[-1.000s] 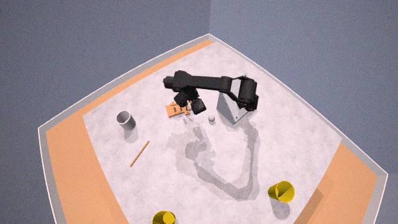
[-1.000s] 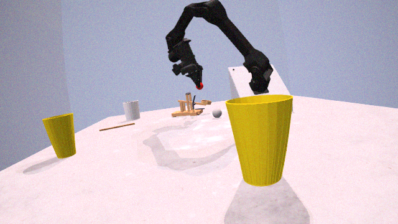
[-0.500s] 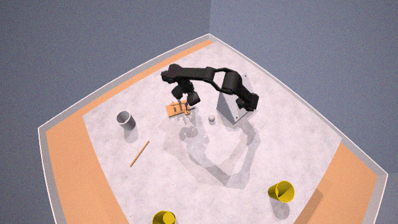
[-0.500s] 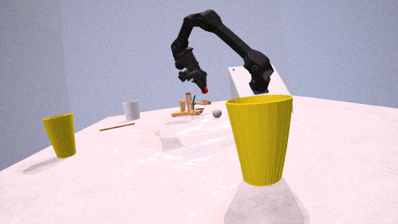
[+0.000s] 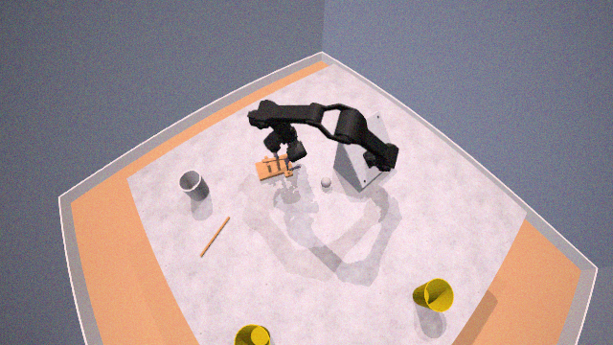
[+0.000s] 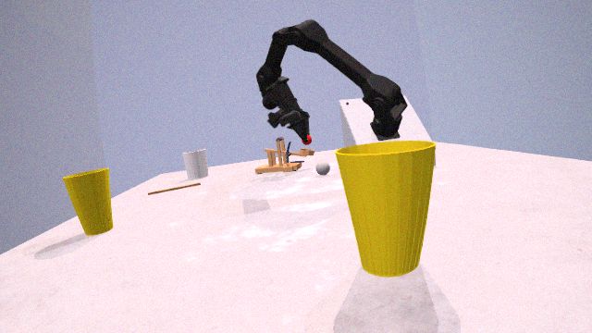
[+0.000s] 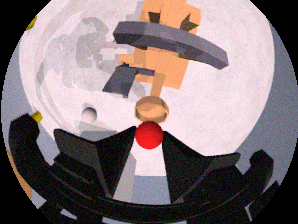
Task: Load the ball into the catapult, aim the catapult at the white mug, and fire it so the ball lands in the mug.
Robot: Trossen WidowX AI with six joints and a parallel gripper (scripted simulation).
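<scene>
My gripper tip is now 1 cm below the red ball. The rest, counted from my gripper tip: white mug 40 cm ahead, 15 cm to the right, 6 cm below; then grey ball 16 cm to the left, 6 cm below, 1 cm behind; then wooden catapult 7 cm ahead, 3 cm below, 1 cm to the right.
</scene>
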